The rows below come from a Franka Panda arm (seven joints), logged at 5 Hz.
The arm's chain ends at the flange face. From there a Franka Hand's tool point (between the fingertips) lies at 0.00 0.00 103.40 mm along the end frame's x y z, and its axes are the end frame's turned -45 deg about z.
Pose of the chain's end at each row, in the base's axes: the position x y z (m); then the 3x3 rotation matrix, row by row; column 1 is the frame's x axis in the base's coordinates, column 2 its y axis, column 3 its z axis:
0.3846 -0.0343 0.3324; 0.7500 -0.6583 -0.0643; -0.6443 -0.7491 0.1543; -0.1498 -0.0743 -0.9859
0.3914 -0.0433 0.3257; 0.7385 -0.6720 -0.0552; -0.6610 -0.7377 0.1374; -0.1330 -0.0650 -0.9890
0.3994 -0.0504 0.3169; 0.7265 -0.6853 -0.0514; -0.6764 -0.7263 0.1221; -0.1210 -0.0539 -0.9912
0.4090 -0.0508 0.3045; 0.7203 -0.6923 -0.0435; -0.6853 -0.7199 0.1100; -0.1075 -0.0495 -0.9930
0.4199 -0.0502 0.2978; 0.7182 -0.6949 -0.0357; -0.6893 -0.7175 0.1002; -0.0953 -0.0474 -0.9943
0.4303 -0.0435 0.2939; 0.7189 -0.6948 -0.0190; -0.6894 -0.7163 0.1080; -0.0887 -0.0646 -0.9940
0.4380 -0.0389 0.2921; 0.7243 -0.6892 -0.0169; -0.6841 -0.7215 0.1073; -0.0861 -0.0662 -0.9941
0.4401 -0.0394 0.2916; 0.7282 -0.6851 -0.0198; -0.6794 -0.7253 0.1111; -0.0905 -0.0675 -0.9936
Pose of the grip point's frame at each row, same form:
0.3780 -0.0183 0.2305; 0.9958 0.0648 -0.0643; 0.0741 -0.9853 0.1543; -0.0534 -0.1585 -0.9859
0.3857 -0.0291 0.2234; 0.9974 0.0470 -0.0552; 0.0542 -0.9890 0.1374; -0.0481 -0.1400 -0.9890
0.3941 -0.0378 0.2144; 0.9983 0.0291 -0.0514; 0.0353 -0.9919 0.1221; -0.0474 -0.1237 -0.9912
0.4045 -0.0394 0.2018; 0.9989 0.0198 -0.0435; 0.0245 -0.9936 0.1100; -0.0410 -0.1110 -0.9930
0.4162 -0.0398 0.1950; 0.9992 0.0165 -0.0357; 0.0199 -0.9948 0.1002; -0.0339 -0.1009 -0.9943
0.4283 -0.0323 0.1911; 0.9996 0.0170 -0.0190; 0.0190 -0.9940 0.1080; -0.0170 -0.1084 -0.9940
0.4363 -0.0278 0.1893; 0.9995 0.0248 -0.0169; 0.0264 -0.9939 0.1073; -0.0141 -0.1077 -0.9941
0.4381 -0.0279 0.1889; 0.9994 0.0305 -0.0198; 0.0325 -0.9933 0.1111; -0.0163 -0.1117 -0.9936

